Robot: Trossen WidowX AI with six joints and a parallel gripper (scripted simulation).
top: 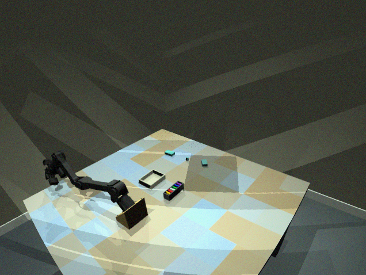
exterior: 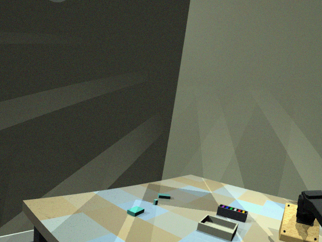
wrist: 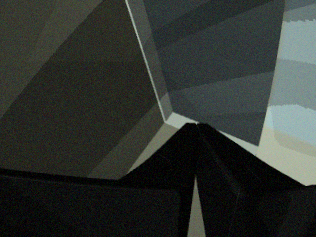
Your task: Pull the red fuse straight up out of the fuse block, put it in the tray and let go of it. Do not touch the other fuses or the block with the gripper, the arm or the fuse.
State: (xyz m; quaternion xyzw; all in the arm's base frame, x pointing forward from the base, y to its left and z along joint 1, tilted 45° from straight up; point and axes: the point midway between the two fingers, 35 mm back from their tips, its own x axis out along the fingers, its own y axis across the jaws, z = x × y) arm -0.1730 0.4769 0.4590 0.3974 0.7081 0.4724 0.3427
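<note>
Now: the red fuse 710 mm to the right of my gripper tip, 460 mm ahead of it and 30 mm below it. Round my gripper tip: beige tray (530 mm to the right, 500 mm ahead, 50 mm below).
</note>
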